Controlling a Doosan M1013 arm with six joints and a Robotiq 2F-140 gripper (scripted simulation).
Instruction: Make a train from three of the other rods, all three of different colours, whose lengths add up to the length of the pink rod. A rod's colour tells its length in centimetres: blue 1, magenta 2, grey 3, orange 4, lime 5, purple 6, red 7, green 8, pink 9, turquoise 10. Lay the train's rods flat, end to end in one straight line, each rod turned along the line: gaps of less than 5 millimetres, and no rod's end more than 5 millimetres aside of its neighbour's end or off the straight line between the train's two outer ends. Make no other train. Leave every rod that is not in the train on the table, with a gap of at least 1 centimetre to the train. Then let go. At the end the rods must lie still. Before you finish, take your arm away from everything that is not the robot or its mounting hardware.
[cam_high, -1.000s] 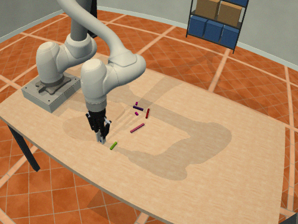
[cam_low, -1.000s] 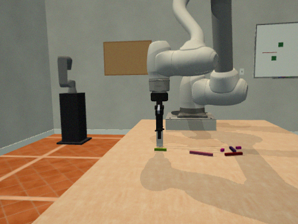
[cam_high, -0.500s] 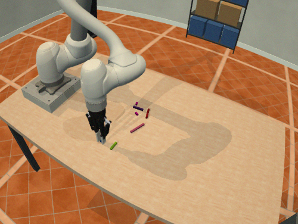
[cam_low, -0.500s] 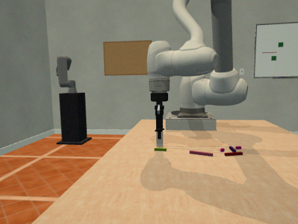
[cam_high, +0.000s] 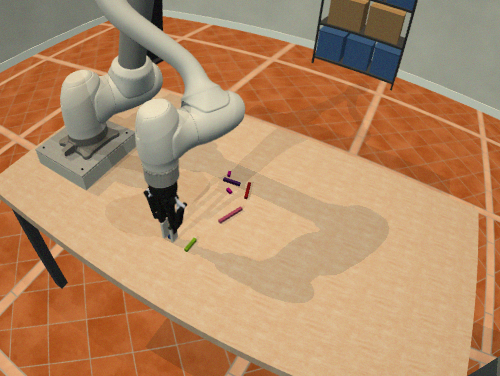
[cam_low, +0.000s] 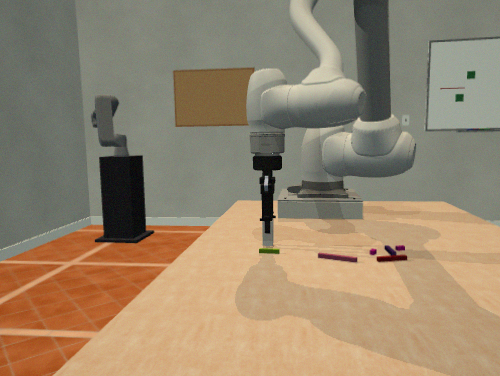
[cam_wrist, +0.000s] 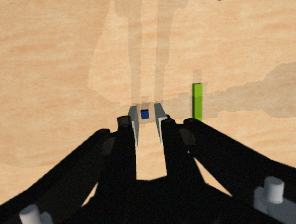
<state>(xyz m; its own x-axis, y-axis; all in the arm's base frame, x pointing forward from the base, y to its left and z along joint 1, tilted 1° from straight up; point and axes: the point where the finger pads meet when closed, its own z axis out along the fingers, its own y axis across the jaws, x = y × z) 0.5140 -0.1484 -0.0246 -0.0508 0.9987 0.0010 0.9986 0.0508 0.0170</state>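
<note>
My gripper is now 70 mm short of the lime rod, 10 mm to the right of it and 30 mm above it. From my hand the other things lie so: pink rod (100 mm ahead, 170 mm to the left, 30 mm below); then purple rod (30 mm ahead, 300 mm to the left, 30 mm below); then blue rod (30 mm below).
</note>
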